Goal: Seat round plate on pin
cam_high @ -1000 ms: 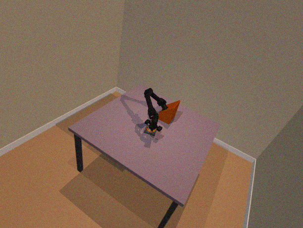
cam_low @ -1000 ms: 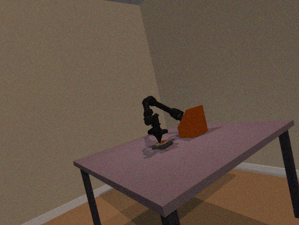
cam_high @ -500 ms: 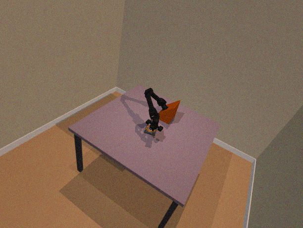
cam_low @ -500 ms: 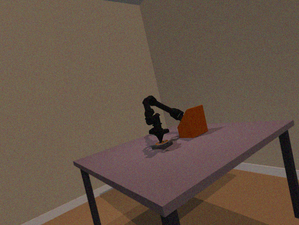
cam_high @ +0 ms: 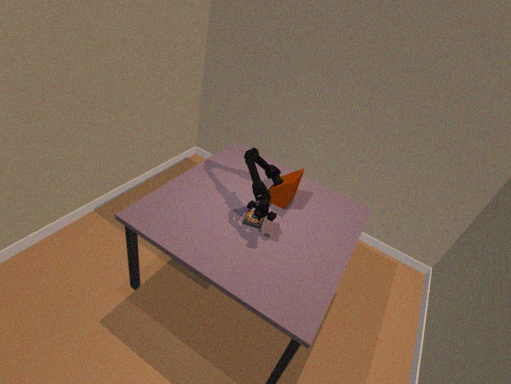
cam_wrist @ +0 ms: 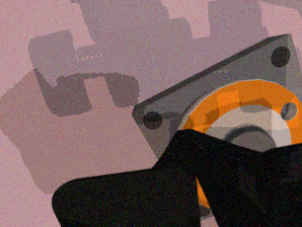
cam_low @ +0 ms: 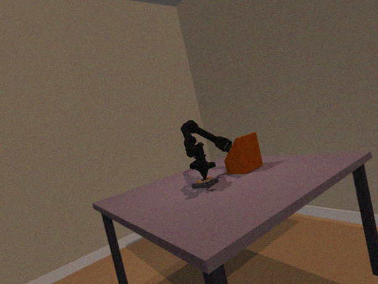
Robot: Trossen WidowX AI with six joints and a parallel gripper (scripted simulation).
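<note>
The round plate lies 20 mm to the right of my gripper tip, 20 mm behind it and 10 mm below it. Also, from my gripper tip: square grey base: 40 mm to the right, 30 mm behind, 20 mm below.
</note>
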